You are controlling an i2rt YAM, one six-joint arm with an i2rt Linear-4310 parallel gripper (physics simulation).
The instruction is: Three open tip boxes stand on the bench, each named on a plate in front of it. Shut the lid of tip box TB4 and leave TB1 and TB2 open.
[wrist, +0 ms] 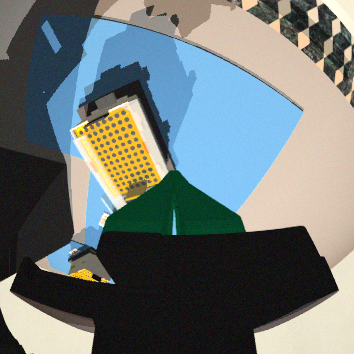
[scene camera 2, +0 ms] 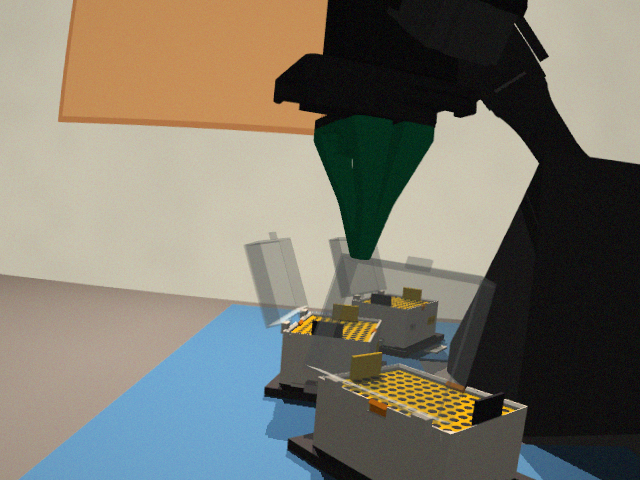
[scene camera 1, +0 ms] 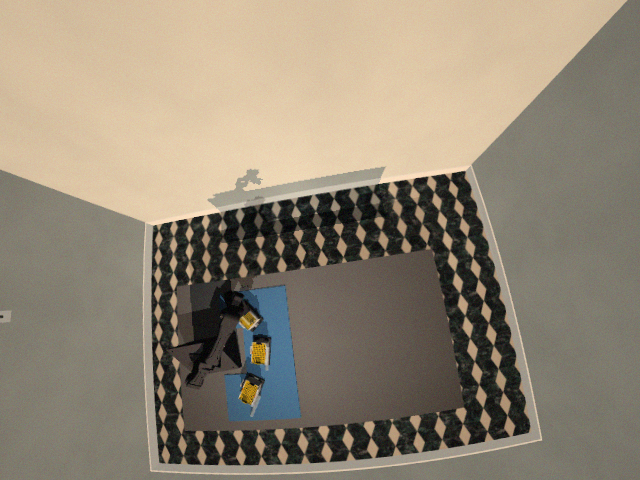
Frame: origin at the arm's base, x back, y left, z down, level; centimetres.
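Where they show: gripper, fingertip midpoint: (wrist: 173, 177) (scene camera 2: 359, 259) (scene camera 1: 246, 308); arm's base, link origin: (scene camera 2: 631, 288).
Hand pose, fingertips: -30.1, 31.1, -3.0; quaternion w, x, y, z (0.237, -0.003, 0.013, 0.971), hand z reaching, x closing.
Each offset is from my fingertips to the top centre of the thing, as dx, dy, dz. "pt": to the spot under its first point. Level surfaces: height alone.
Tip box TB4 (scene camera 1: 250, 320) (scene camera 2: 382, 439) (wrist: 125, 150) is the nearest box in scene camera 2. Its clear lid {pt +5.2, -1.3, +0.5} (scene camera 2: 449, 274) stands upright, open, along the side away from the arm. My gripper (scene camera 2: 360, 256) (wrist: 173, 177) is shut and empty, pointing down. Its tips show at the lid's top edge in scene camera 2; whether they touch is unclear. In the wrist view they overlap a corner of TB4. The middle box (scene camera 1: 259, 352) (scene camera 2: 305, 361) and far box (scene camera 1: 250, 391) (scene camera 2: 392, 325) have raised lids {pt -10.5, -27.0, +5.2} (scene camera 2: 273, 279) {pt -0.5, -6.3, +1.5} (scene camera 2: 356, 273). No name plate is legible, so I cannot tell TB1 from TB2.
The boxes stand in a row on a blue mat {dz +15.4} (scene camera 1: 281, 382) (scene camera 2: 170, 397) (wrist: 220, 130). The black arm (scene camera 1: 219, 338) (scene camera 2: 563, 284) rises on the side opposite the lids. Part of the middle box shows beside the gripper body in the wrist view.
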